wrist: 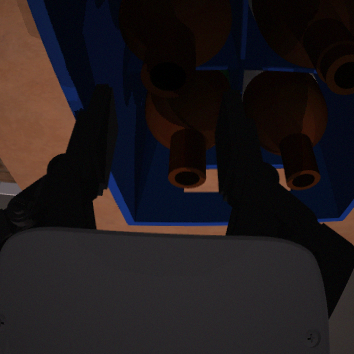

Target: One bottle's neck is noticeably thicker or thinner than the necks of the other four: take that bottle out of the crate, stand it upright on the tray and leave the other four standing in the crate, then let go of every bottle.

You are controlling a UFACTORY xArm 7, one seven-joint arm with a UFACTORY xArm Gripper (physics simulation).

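Places are measured from the arm's base along level axes (x down, y back, z left), in metres.
Pixels of known places: gripper, fingertip midpoint: (166, 107).
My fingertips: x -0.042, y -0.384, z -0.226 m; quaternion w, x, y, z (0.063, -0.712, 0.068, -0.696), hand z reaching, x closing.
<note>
Behind a point stands the place of what it marks.
Four brown bottles show in the blue crate (131, 214) @(x -0.044, y -0.489, z -0.272 m). The upper left bottle (175, 30) @(x -0.009, y -0.360, z -0.220 m) has its dark, wide-looking mouth in line with the gap between my fingertips. The lower left bottle (187, 152) @(x -0.021, y -0.445, z -0.223 m) and lower right bottle (299, 155) @(x -0.020, y -0.454, z -0.145 m) have necks leaning toward the bottom of the view. The upper right bottle (327, 47) @(x -0.023, y -0.364, z -0.145 m) is cut off by the view's edge. My gripper (166, 107) @(x -0.042, y -0.384, z -0.226 m) is open, one finger on each side of the left pair of bottles in this view, holding nothing. Finger height against the necks is hard to judge. The fifth bottle and the tray do not show.
Blue divider walls (244, 35) @(x 0.036, y -0.390, z -0.179 m) separate the bottles. The crate's left wall runs close beside my left finger, and its rim crosses below the lower bottles. The wooden table top (35, 115) @(x 0.130, y -0.524, z -0.452 m) shows at the left. The picture is dark.
</note>
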